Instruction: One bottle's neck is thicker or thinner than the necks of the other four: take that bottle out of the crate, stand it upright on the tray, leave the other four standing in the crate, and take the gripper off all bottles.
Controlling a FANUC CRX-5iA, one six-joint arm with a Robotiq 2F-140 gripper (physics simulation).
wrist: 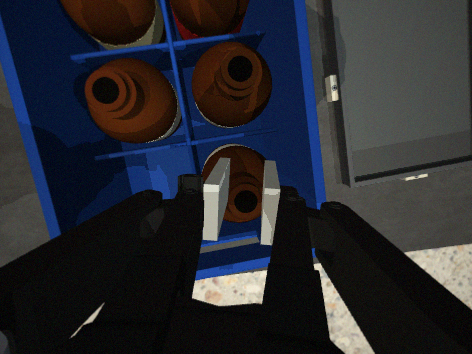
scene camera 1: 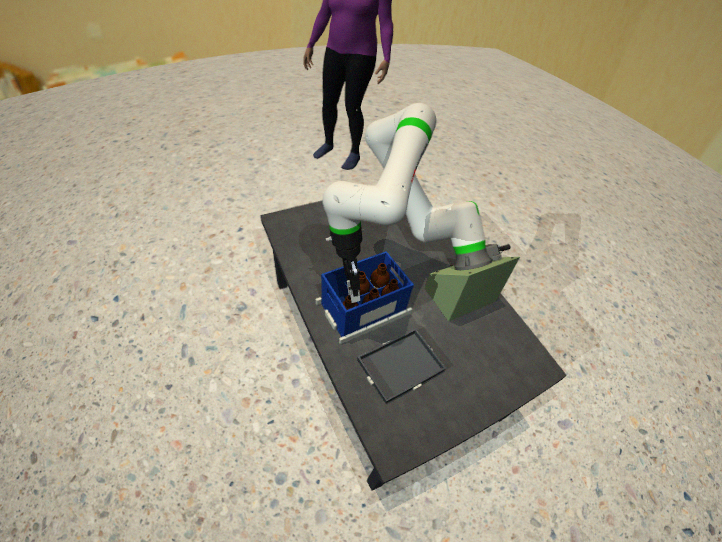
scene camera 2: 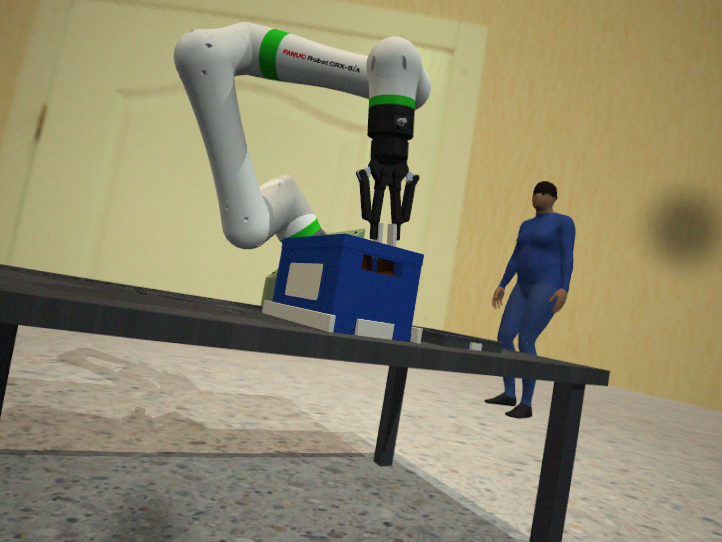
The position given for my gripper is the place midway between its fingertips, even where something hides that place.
I see my gripper (scene camera 2: 383,257) and a tray (scene camera 2: 444,338).
My gripper also shows in the wrist view (wrist: 246,179).
